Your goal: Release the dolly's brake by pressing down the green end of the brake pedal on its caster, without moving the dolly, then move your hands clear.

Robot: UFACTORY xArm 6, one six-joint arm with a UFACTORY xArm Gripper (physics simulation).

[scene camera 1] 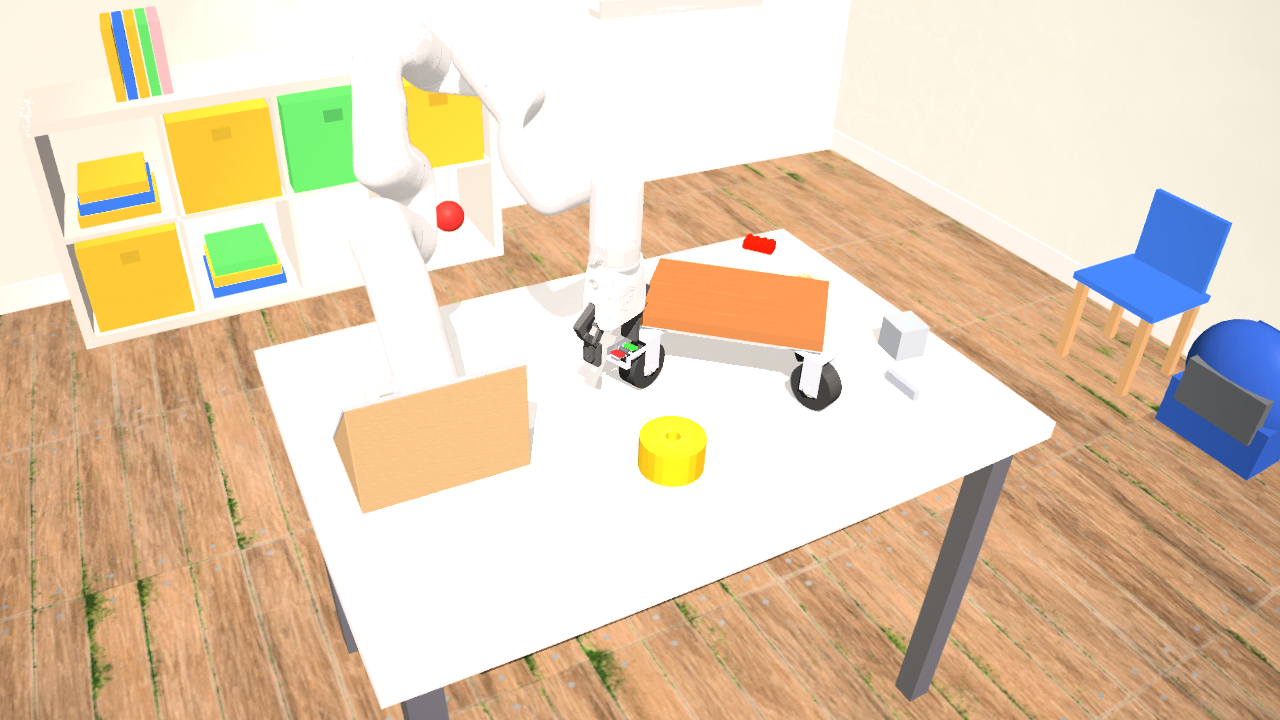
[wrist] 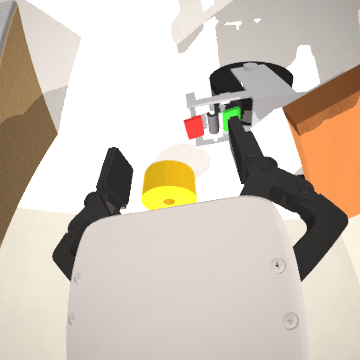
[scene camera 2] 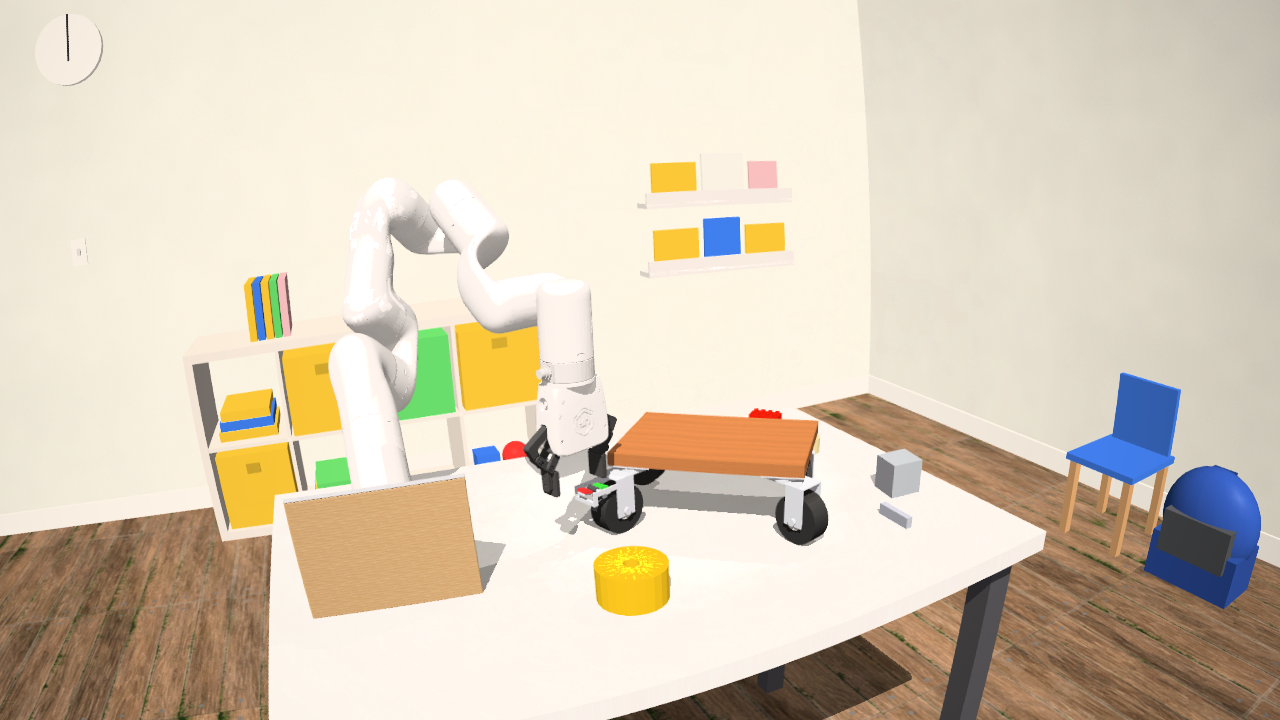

Observation:
I see my gripper [scene camera 2: 575,485], a dolly [scene camera 1: 789,311] and a yellow cylinder [scene camera 2: 633,580].
The dolly shows as well in the wrist view [wrist: 316,118] and in scene camera 2 [scene camera 2: 781,450]. The yellow cylinder shows as well in scene camera 1 [scene camera 1: 672,449] and in the wrist view [wrist: 165,183]. My gripper shows as well in scene camera 1 [scene camera 1: 611,350] and in the wrist view [wrist: 173,144].

